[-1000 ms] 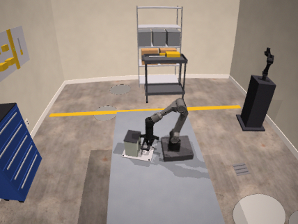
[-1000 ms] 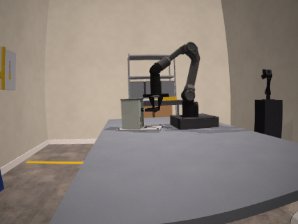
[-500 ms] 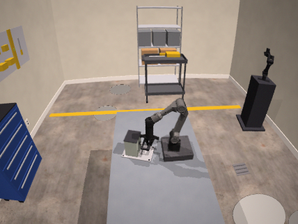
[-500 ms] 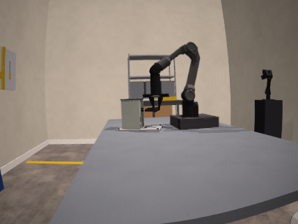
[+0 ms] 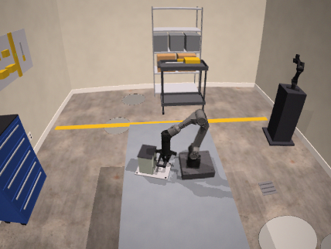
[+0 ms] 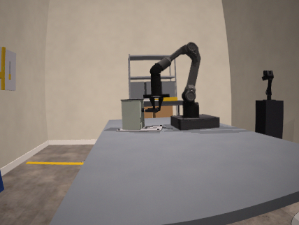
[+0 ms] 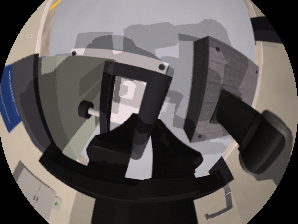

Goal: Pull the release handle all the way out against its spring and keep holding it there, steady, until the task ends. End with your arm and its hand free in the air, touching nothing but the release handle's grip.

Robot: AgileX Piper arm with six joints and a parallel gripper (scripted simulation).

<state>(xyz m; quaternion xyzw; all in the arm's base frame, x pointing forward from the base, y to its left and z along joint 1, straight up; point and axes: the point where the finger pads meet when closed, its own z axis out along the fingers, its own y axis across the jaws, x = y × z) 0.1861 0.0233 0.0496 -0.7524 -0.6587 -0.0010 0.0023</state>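
Now: the base plate 90 mm ahead of my hand, 10 mm to the right of it and 100 mm below it.
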